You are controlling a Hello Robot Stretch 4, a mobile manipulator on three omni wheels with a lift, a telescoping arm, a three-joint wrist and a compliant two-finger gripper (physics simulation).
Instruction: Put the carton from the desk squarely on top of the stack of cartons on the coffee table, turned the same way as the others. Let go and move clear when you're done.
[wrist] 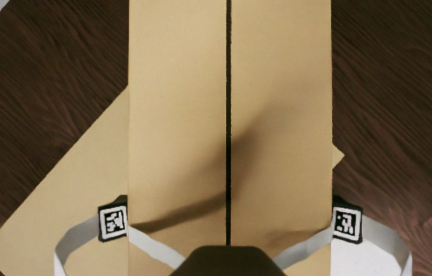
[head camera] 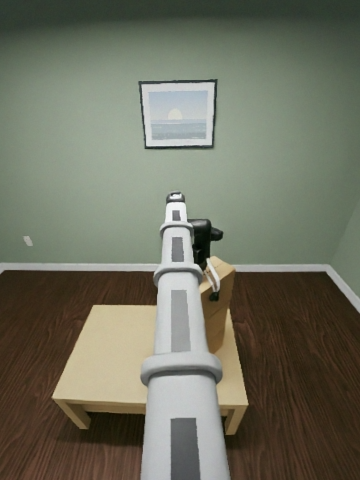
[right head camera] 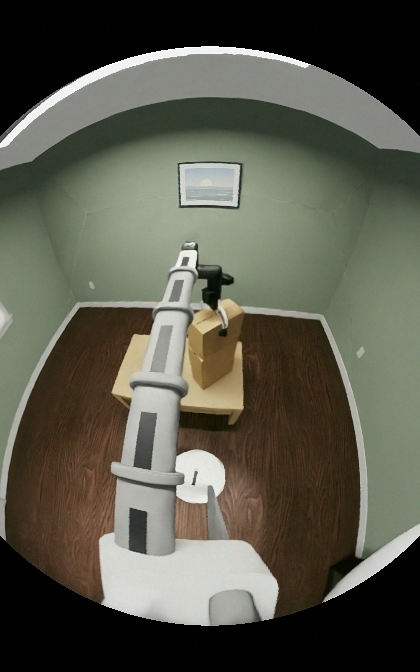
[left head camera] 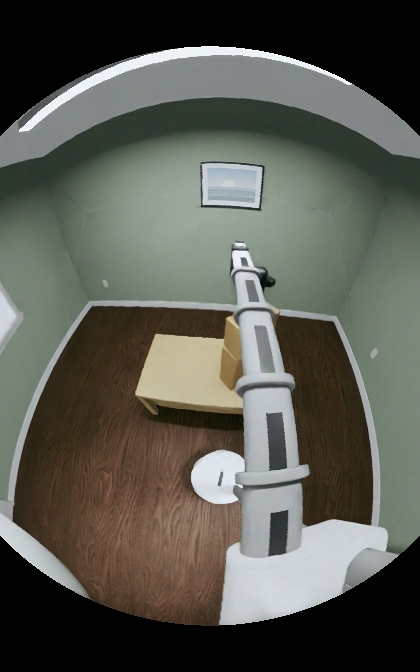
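Pixels of known places: robot's base, link origin: (right head camera: pixel 196 475) (left head camera: pixel 219 475).
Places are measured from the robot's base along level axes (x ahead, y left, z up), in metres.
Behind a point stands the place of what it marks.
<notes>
The carried carton (head camera: pixel 224 282) @[x 0.690, y -0.183, z 0.941 m] (left head camera: pixel 232 332) @[x 0.626, y -0.001, z 0.930 m] (right head camera: pixel 212 339) @[x 0.611, y -0.088, z 0.901 m] (wrist: pixel 180 100) @[x 0.761, y -0.129, z 0.973 m] is upright above the lower carton stack (left head camera: pixel 230 369) (right head camera: pixel 216 369) on the coffee table (head camera: pixel 110 360) @[x 0.668, y 0.369, z 0.424 m] (left head camera: pixel 182 370) @[x 0.711, y 0.294, z 0.423 m] (right head camera: pixel 210 402) @[x 0.487, y -0.090, z 0.423 m]. In the right head view the two look turned nearly the same way, with a small offset at the seam; whether they touch is unclear. My gripper (right head camera: pixel 212 320) @[x 0.688, y -0.087, z 0.903 m] (wrist: pixel 230 222) @[x 0.688, y -0.087, z 0.903 m] points down and is shut on the carton, one pad against each long side near its top. The arm hides part of the stack in the head and left head views.
The telescoping arm (head camera: pixel 182 320) @[x 0.260, y -0.003, z 1.301 m] (left head camera: pixel 265 350) @[x 0.258, y -0.002, z 1.301 m] (right head camera: pixel 160 350) @[x 0.257, y 0.001, z 1.302 m] reaches out over the table. The round white base (left head camera: pixel 215 477) @[x -0.002, y 0.037, z 0.187 m] (right head camera: pixel 207 465) @[x 0.087, y -0.080, z 0.187 m] stands on the floor in front of the table. A framed picture (head camera: pixel 177 114) @[x 1.863, y -0.033, z 1.497 m] hangs on the green wall behind.
</notes>
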